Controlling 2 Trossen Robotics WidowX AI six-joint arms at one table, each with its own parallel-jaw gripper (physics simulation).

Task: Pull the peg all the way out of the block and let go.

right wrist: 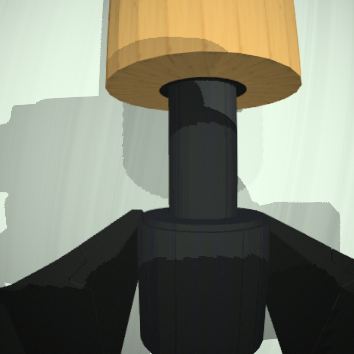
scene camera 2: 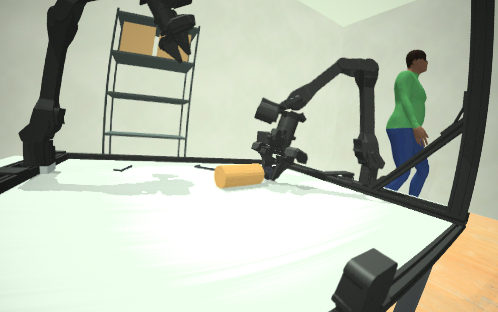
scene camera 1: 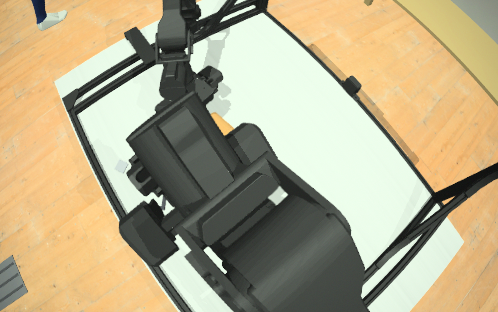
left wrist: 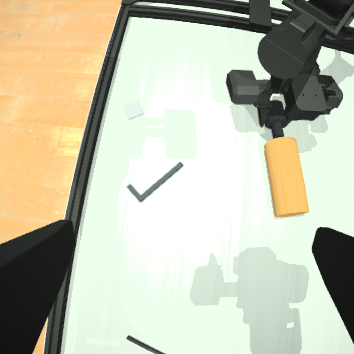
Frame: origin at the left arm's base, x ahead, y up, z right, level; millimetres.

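Seen in the pictures: left gripper, fingertip midpoint: (scene camera 2: 185, 59) (left wrist: 197, 237); right gripper, fingertip midpoint: (right wrist: 196, 222) (scene camera 2: 267, 179) (left wrist: 271, 125); left arm's base, link origin: (scene camera 2: 39, 163); right arm's base, link origin: (scene camera 2: 366, 184).
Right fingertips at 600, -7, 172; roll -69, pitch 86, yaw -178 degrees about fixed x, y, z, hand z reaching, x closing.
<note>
Pixels of each thing's top centre, then the offset from my right fingertips to it, as dx, dy, dz. "pt": a spot on its surface instead.
- orange wooden cylinder, top centre: (left wrist: 293, 171) (scene camera 1: 225, 130) (scene camera 2: 240, 164) -102, +46, +10
- dark peg, top centre: (right wrist: 213, 126) (left wrist: 282, 130) (scene camera 2: 261, 166) -29, +38, +3
- dark L-shaped bar, top centre: (left wrist: 154, 174) (scene camera 2: 208, 166) -100, -4, -204
- thin dark bar, top centre: (scene camera 2: 123, 166) -381, -6, -206
- small pale square, surface spot: (left wrist: 133, 110) (scene camera 1: 122, 166) pt +21, -9, -249
The block is an orange wooden cylinder (scene camera 1: 220, 123) (scene camera 2: 239, 176) (left wrist: 286, 177) (right wrist: 205, 30) lying on its side on the white table. The dark peg (left wrist: 277, 132) (right wrist: 202, 160) has its shaft in the hole of the block's end face; a length of shaft shows between block and thicker handle. My right gripper (scene camera 2: 270, 172) (right wrist: 196, 222) is shut on the peg's handle, with one finger on each side. My left gripper (scene camera 2: 185, 57) (left wrist: 197, 237) is open and empty, high above the table. Its fingers and the peg are hidden in scene camera 1 by the left arm.
A dark L-shaped bar (scene camera 2: 204, 167) (left wrist: 159, 182) lies beside the block. Another thin dark bar (scene camera 2: 122, 168) (left wrist: 145, 345) lies nearer the left arm's base. A small pale square (scene camera 1: 121, 166) (left wrist: 133, 110) lies near the black edge rail (scene camera 1: 95, 160) (left wrist: 90, 150).
</note>
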